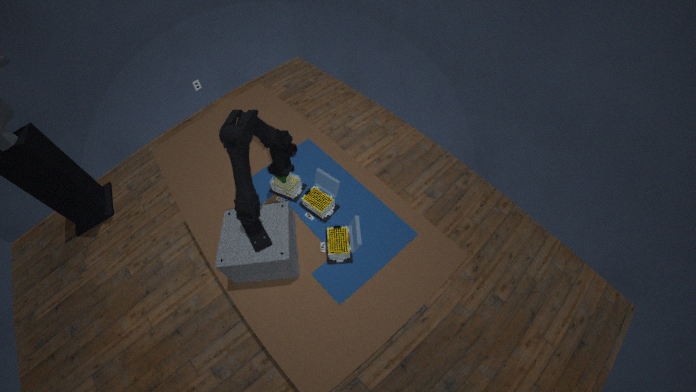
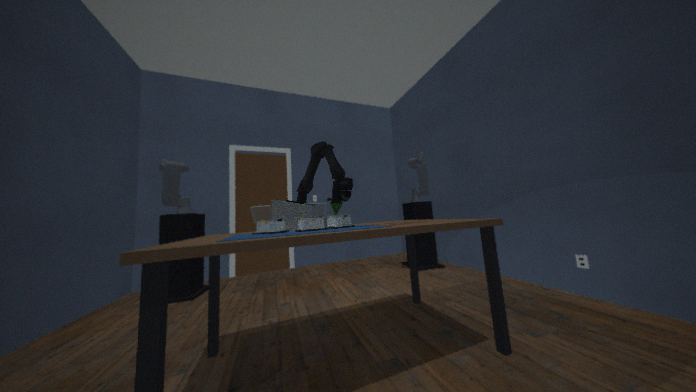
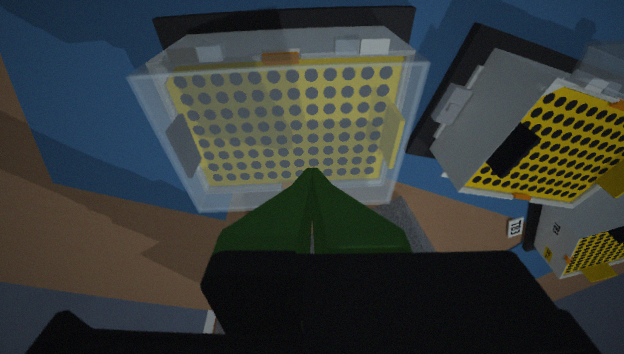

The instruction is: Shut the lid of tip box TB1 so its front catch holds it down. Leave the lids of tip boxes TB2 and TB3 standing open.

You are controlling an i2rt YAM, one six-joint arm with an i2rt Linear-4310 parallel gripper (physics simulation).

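Pixels of known places: gripper, fingertip midpoint: (image 1: pixel 284 182) (image 2: pixel 335 215) (image 3: pixel 311 177); arm's base, origin of the base link: (image 1: pixel 255 230) (image 2: pixel 301 203).
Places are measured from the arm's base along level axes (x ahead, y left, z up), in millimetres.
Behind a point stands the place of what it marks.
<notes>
The tip box with its clear lid down over the yellow rack (image 1: pixel 293 188) @[x 233, y 162, z -106 mm] (image 2: pixel 341 221) @[x 267, y 231, z -136 mm] (image 3: pixel 295 115) @[x 241, y 233, z -97 mm] is taken as TB1; its own label is not readable. My green-fingered gripper (image 1: pixel 283 179) @[x 212, y 207, z -96 mm] (image 2: pixel 336 213) @[x 212, y 207, z -96 mm] (image 3: pixel 311 177) @[x 212, y 207, z -96 mm] is shut and empty, its tips over the lid's front part. Contact cannot be told. The fingers hide the front catch, so whether it holds is not visible. The middle tip box (image 1: pixel 318 200) @[x 297, y 49, z -117 mm] (image 2: pixel 311 224) (image 3: pixel 555 145) @[x 298, y 72, z -117 mm] and the far tip box (image 1: pixel 338 241) @[x 265, y -164, z -117 mm] (image 2: pixel 271 227) (image 3: pixel 597 250) @[x 258, y -156, z -116 mm] have lids standing open. I cannot tell surely which is TB2 or TB3.
The boxes stand on a blue mat (image 1: pixel 385 227) @[x 477, y -200, z -174 mm] (image 3: pixel 75 105) @[x 129, y 368, z -174 mm] on the brown table (image 1: pixel 395 305) @[x 307, y -497, z -176 mm] (image 2: pixel 425 226) @[x 526, y 610, z -184 mm]. The grey arm base (image 1: pixel 257 235) @[x 1, y -33, z 17 mm] is close to the boxes. A TB3 label (image 3: pixel 515 227) @[x 208, y -125, z -172 mm] lies near the middle box. The middle box's upright lid (image 1: pixel 327 181) @[x 367, y 80, z -67 mm] rises beside the covered box.
</notes>
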